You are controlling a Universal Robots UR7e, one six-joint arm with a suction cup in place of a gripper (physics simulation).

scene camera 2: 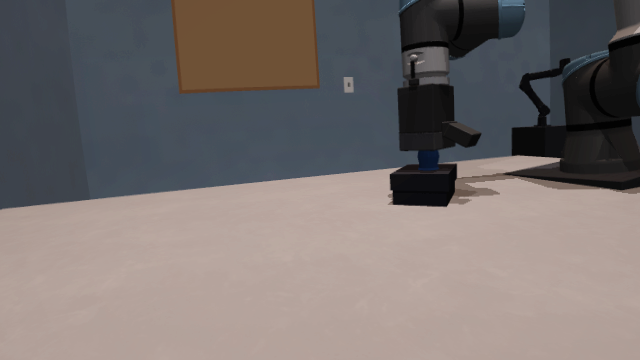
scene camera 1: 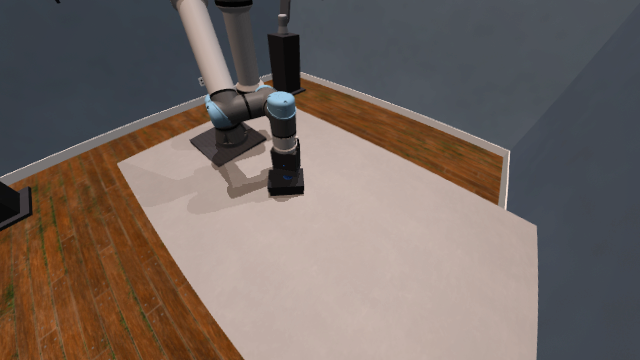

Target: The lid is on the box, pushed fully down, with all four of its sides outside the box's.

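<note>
The black lid lies level over the black box. In the scene camera 2 view its edge stands out slightly past the box's at the left, and a low band of the box's wall shows below it. The far sides are hidden, and these views do not tell whether the lid is fully down. In the scene camera 1 view the dark lid and box are hard to tell apart. My gripper's blue suction cup touches the top of the lid near its middle and is shut on it. The gripper points straight down.
The box stands on the pale table top. The arm's dark base plate lies behind the box in the scene camera 1 view and to its right in the scene camera 2 view. A black pedestal stands beyond the table.
</note>
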